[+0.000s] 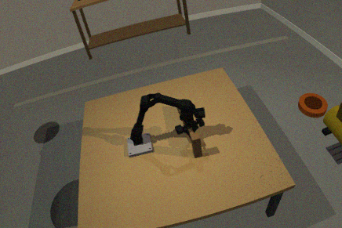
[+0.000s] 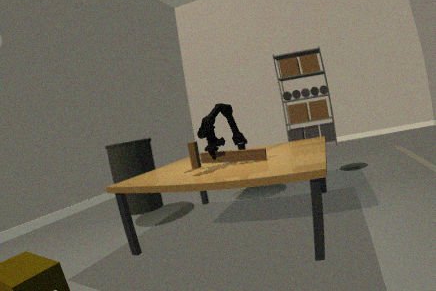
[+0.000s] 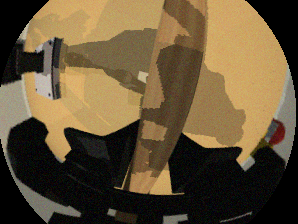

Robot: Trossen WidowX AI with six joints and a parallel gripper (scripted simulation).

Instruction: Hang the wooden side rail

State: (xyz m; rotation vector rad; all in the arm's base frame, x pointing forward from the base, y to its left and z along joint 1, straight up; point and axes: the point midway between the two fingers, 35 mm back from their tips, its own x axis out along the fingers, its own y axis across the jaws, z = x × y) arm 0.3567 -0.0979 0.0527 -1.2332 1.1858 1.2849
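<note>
Now: the wooden headboard post 14 cm to the right of my gripper tip and 4 cm above it.
</note>
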